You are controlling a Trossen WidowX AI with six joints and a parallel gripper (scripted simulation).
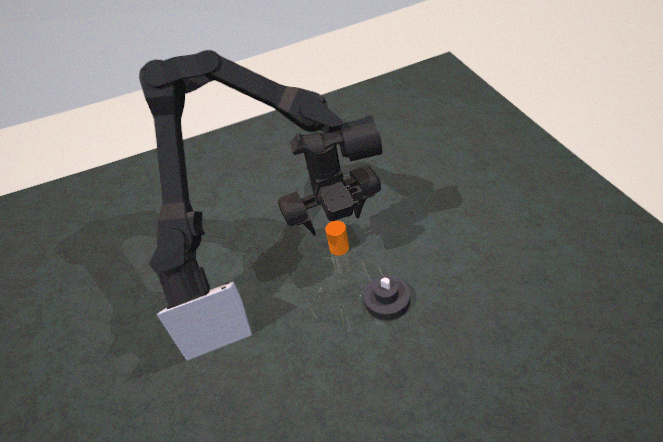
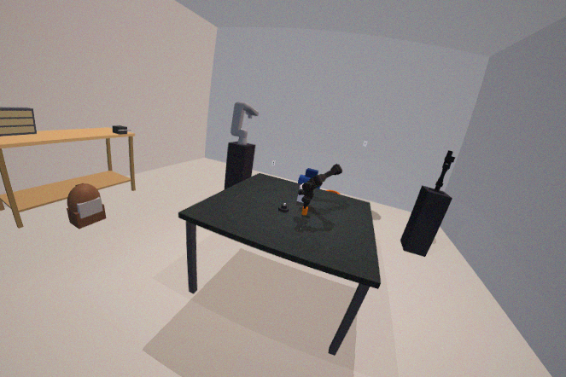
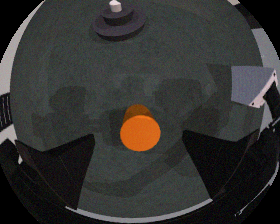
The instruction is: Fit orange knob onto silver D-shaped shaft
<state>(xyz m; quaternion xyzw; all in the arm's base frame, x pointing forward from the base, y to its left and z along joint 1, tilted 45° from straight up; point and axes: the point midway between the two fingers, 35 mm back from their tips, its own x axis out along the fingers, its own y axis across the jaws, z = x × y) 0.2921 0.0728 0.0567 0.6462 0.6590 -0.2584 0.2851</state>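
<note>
Right now the orange knob is 2 cm below my gripper tip. Round my gripper tip: dark round pedestal: 3 cm ahead, 16 cm to the right, 4 cm below.
</note>
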